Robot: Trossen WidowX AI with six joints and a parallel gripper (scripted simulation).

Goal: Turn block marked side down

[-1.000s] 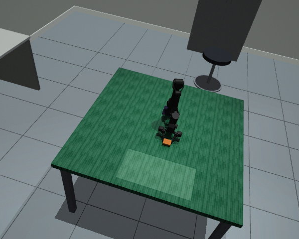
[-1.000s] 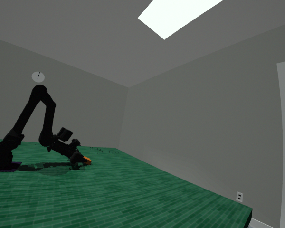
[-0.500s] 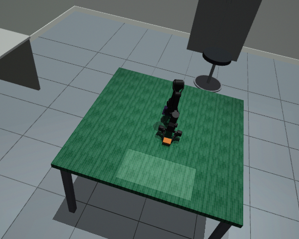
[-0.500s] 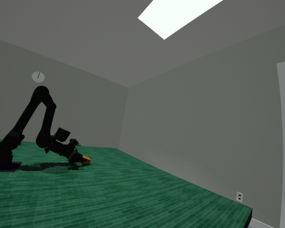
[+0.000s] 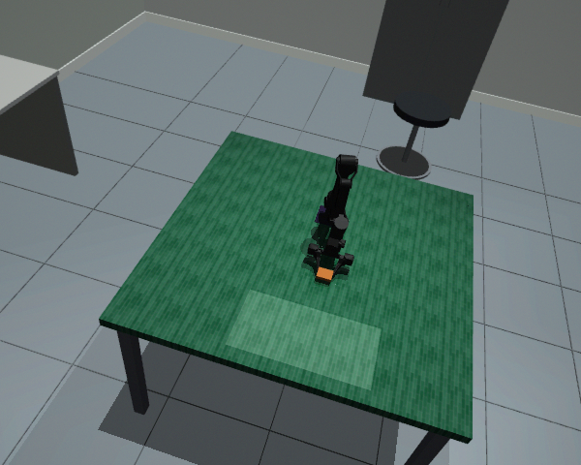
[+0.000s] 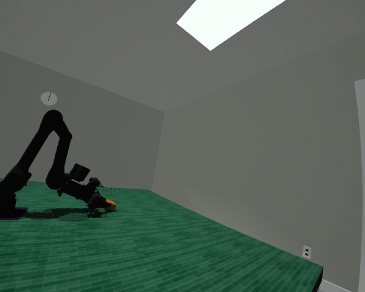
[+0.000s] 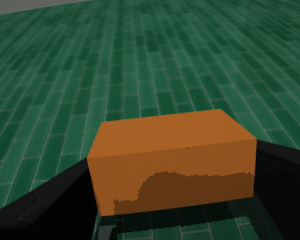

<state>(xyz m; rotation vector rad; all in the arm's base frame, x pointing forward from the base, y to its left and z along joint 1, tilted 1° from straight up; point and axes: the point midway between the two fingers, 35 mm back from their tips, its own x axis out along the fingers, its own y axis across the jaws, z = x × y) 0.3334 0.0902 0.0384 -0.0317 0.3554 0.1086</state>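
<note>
The orange block is 10 mm below my gripper tip.
</note>
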